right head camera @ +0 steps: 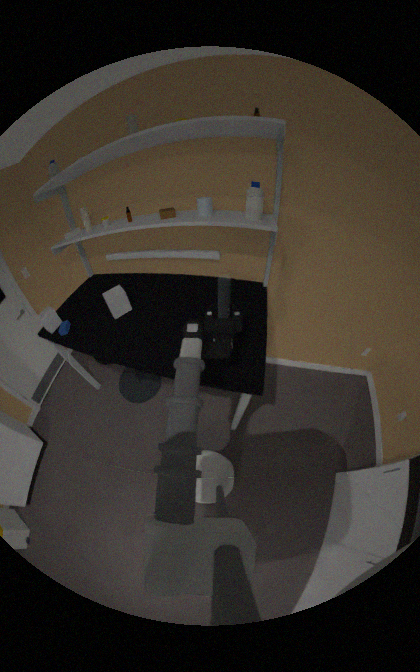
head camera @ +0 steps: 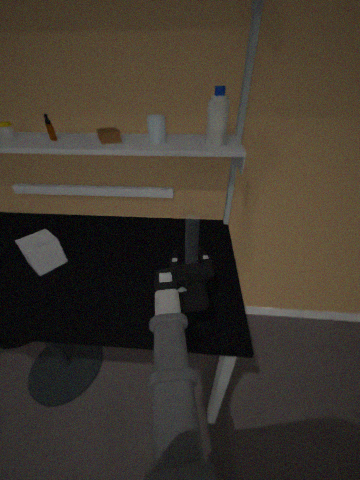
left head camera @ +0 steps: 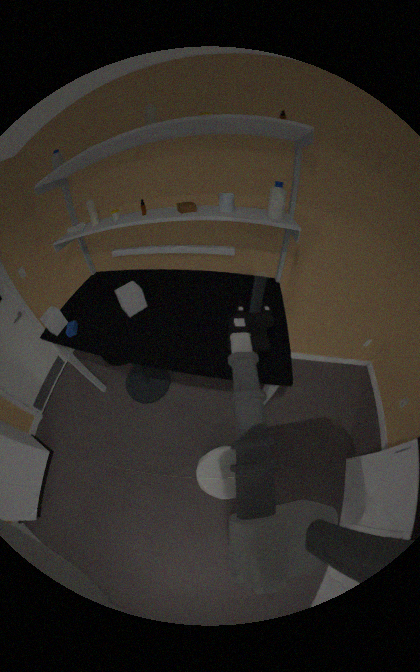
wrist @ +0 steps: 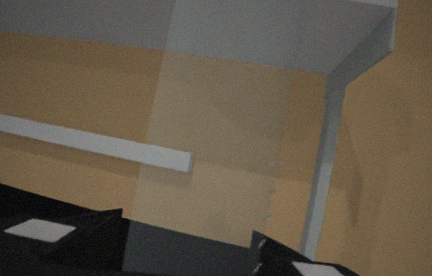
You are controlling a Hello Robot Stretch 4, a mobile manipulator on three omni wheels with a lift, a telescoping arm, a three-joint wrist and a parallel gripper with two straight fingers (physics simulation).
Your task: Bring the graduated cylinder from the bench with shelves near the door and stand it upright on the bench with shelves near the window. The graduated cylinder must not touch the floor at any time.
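Places are measured from the robot's base along level axes (x ahead, y left, z up), in metres.
Pixels of known places: gripper, between the fingertips: [head camera: 187,250] [wrist: 185,240].
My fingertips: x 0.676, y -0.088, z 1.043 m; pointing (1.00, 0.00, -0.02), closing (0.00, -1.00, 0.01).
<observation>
Ahead of a thing's pixels: the offset from my fingertips to its middle. "spot": to the spot under its first point. Level surfaces: height alone.
The graduated cylinder {dx -0.075, dy -0.002, dz +0.011 m} [head camera: 191,237] [left head camera: 257,295] [right head camera: 223,295] is a tall, see-through grey tube. It stands upright on the black top of the bench with shelves {dz -0.156 m} [head camera: 107,300] [left head camera: 175,325] [right head camera: 150,325], near its right back corner. In the wrist view the graduated cylinder [wrist: 210,141] fills the middle, with a scale of small marks on its right side. My gripper [head camera: 189,259] [left head camera: 252,310] [right head camera: 222,314] [wrist: 187,223] is fully open, one finger on each side of the cylinder's lower part. I cannot tell whether the fingers touch it.
The lower shelf {dz +0.301 m} [head camera: 129,146] above the bench carries a white bottle with a blue cap {spot: dx +0.230, dy -0.133, dz +0.395 m} [head camera: 218,116], a white cup {spot: dx +0.302, dy +0.078, dz +0.356 m} [head camera: 157,127], a brown block {spot: dx +0.323, dy +0.263, dz +0.330 m} [head camera: 109,135] and a small amber bottle {spot: dx +0.404, dy +0.500, dz +0.349 m} [head camera: 50,127]. A white box {dx +0.171, dy +0.608, dz -0.091 m} [head camera: 41,250] lies on the bench at the left. The shelf post [head camera: 240,129] stands right of the cylinder. A round stool [head camera: 64,375] is under the bench.
</observation>
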